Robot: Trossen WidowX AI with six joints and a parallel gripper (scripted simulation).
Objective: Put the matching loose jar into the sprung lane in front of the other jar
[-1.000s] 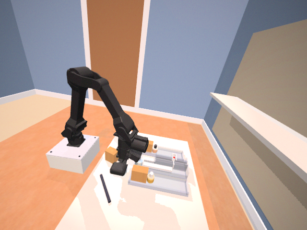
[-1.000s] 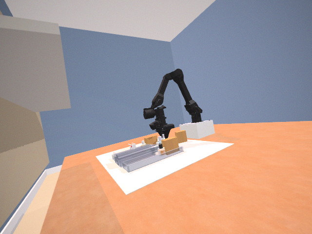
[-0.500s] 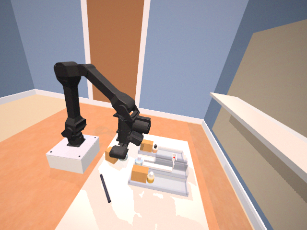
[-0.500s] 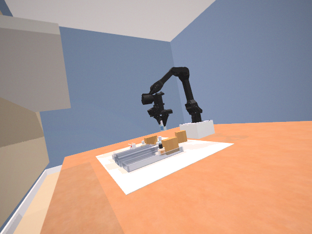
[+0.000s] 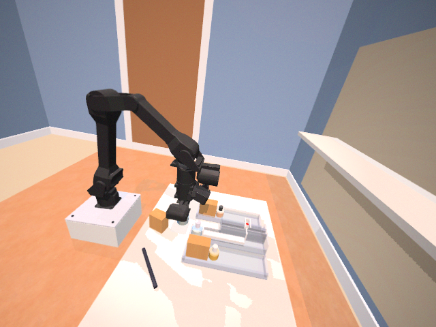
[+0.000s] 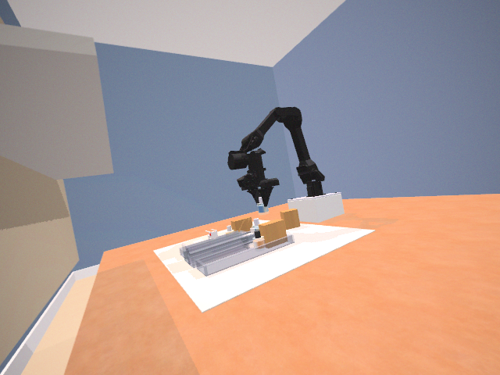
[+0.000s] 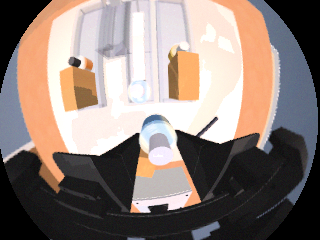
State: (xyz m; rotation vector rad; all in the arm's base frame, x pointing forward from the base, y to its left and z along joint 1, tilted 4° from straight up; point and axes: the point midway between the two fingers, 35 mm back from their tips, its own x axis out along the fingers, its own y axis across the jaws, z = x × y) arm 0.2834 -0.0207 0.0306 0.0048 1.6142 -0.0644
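Right now my gripper tip is 210 mm short of the grey lane rack, 90 mm above it and 40 mm to the right of it. The rest, counted from my gripper tip: red mark (240 mm ahead, 50 mm to the left, 40 mm below); then shelf (560 mm ahead, 260 mm above, 10 mm to the right); then dark rod (130 mm to the right, 100 mm below, 70 mm behind).
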